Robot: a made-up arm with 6 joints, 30 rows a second.
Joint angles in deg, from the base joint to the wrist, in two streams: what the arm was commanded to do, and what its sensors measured. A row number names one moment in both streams.
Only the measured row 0 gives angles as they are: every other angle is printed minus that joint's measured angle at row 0.
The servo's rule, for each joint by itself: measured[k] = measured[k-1] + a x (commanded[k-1-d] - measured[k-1]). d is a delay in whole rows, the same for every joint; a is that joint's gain. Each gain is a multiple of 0.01, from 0.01 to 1. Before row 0 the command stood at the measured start. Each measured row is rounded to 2 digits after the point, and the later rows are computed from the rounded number. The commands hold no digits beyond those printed.
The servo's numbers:
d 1
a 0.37 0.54 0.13 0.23 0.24 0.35
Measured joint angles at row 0:
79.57, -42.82, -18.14, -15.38, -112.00, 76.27
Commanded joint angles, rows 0 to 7:
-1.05, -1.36, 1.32, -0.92, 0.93, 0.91
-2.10, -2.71, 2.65, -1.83, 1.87, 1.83
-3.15, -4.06, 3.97, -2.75, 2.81, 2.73
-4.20, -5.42, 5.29, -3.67, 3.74, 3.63
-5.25, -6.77, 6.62, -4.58, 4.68, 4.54
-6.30, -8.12, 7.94, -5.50, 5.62, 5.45
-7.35, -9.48, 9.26, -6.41, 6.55, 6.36
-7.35, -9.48, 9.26, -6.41, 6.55, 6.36
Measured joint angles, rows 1 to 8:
0.00, 0.00, 0.00, 0.00, 0.00, 0.00
-0.39, -0.73, 0.17, -0.21, 0.22, 0.32
-1.02, -1.80, 0.49, -0.58, 0.62, 0.85
-1.81, -3.02, 0.94, -1.08, 1.15, 1.51
-2.69, -4.32, 1.51, -1.68, 1.77, 2.25
-3.64, -5.64, 2.17, -2.35, 2.47, 3.05
-4.62, -6.98, 2.92, -3.07, 3.23, 3.89
-5.63, -8.33, 3.74, -3.84, 4.03, 4.75

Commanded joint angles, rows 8 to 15:
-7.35, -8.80, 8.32, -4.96, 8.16, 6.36
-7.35, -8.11, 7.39, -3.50, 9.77, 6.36
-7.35, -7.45, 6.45, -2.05, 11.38, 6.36
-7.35, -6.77, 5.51, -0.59, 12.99, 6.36
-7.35, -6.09, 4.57, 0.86, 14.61, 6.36
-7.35, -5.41, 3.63, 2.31, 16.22, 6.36
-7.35, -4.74, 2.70, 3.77, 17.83, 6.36
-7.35, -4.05, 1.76, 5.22, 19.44, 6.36
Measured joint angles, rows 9 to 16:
-6.27, -8.95, 4.46, -4.43, 4.63, 5.31
-6.67, -8.87, 4.96, -4.55, 5.48, 5.68
-6.92, -8.46, 5.28, -4.31, 6.51, 5.92
-7.08, -7.91, 5.43, -3.79, 7.68, 6.07
-7.18, -7.29, 5.44, -3.05, 8.95, 6.17
-7.24, -6.64, 5.33, -2.15, 10.31, 6.24
-7.28, -5.98, 5.11, -1.12, 11.73, 6.28
-7.31, -5.31, 4.80, 0.00, 13.19, 6.31

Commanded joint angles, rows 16 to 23:
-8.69, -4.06, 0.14, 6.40, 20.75, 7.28
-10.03, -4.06, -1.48, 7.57, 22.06, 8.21
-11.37, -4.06, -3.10, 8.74, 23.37, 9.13
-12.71, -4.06, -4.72, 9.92, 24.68, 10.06
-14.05, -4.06, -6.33, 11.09, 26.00, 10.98
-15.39, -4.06, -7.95, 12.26, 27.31, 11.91
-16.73, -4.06, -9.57, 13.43, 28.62, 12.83
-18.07, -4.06, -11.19, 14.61, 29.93, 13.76
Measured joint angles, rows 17 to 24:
-7.32, -4.63, 4.40, 1.20, 14.69, 6.33
-7.83, -4.32, 3.85, 2.40, 16.14, 6.66
-8.64, -4.18, 3.16, 3.59, 17.56, 7.20
-9.65, -4.12, 2.35, 4.77, 18.95, 7.88
-10.78, -4.09, 1.43, 5.95, 20.33, 8.64
-11.99, -4.07, 0.42, 7.13, 21.69, 9.46
-13.25, -4.06, -0.67, 8.31, 23.04, 10.32
-14.54, -4.06, -1.83, 9.49, 24.38, 11.20

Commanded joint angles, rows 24 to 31:
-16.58, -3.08, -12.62, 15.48, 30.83, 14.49
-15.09, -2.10, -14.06, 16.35, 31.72, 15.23
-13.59, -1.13, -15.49, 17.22, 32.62, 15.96
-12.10, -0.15, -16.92, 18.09, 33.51, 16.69
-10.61, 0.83, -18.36, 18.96, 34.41, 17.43
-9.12, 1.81, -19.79, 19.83, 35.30, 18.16
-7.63, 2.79, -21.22, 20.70, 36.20, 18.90
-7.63, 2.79, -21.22, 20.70, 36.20, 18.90
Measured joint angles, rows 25 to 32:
-15.85, -4.06, -3.05, 10.67, 25.71, 12.10
-16.12, -3.53, -4.29, 11.78, 26.94, 12.94
-15.74, -2.76, -5.56, 12.83, 28.09, 13.74
-14.94, -1.88, -6.85, 13.84, 29.18, 14.52
-13.89, -0.95, -8.16, 14.82, 30.22, 15.28
-12.68, 0.01, -9.49, 15.77, 31.23, 16.03
-11.36, 0.98, -10.83, 16.70, 32.21, 16.78
-9.98, 1.96, -12.18, 17.62, 33.17, 17.52

